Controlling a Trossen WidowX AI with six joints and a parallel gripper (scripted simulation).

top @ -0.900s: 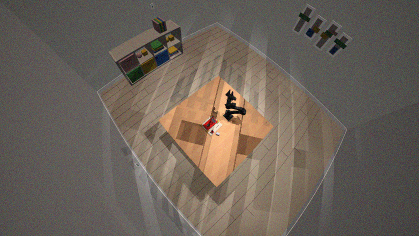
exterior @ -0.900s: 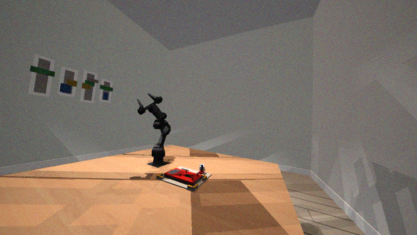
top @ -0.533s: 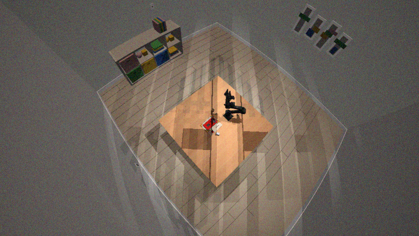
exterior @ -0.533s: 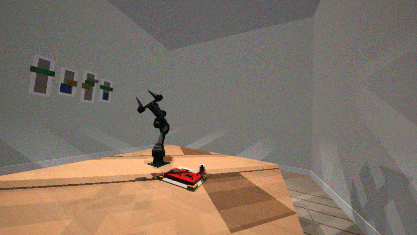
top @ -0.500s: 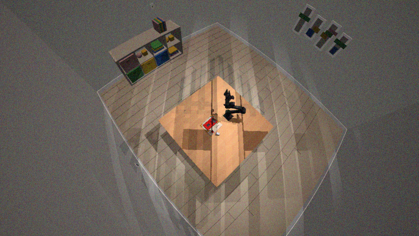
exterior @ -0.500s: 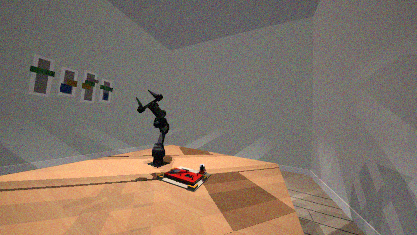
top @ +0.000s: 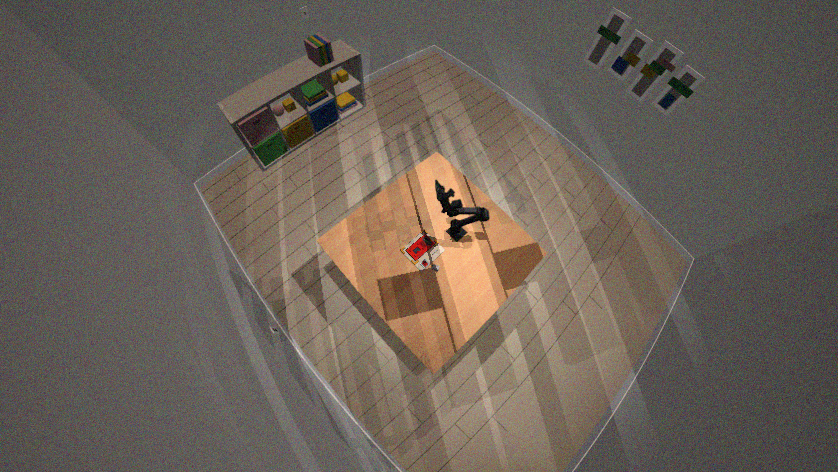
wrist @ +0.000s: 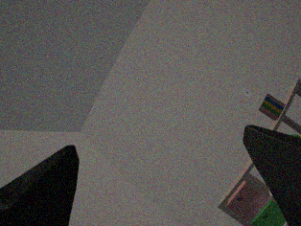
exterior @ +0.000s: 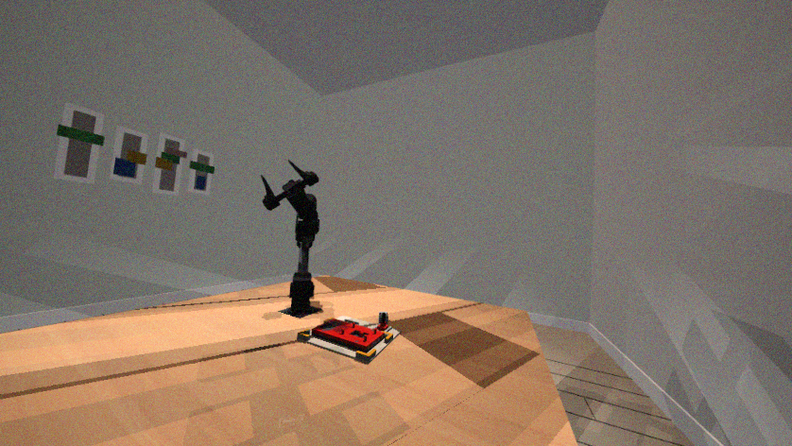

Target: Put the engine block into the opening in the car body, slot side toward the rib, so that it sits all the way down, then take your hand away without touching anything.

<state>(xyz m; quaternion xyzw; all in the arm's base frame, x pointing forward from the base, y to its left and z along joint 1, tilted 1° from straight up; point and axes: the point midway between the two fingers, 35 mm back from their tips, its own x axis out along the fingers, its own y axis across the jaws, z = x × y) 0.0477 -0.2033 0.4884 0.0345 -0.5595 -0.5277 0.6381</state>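
The engine block lies 500 mm below my gripper tip, 290 mm to the left of it and 290 mm ahead of it.
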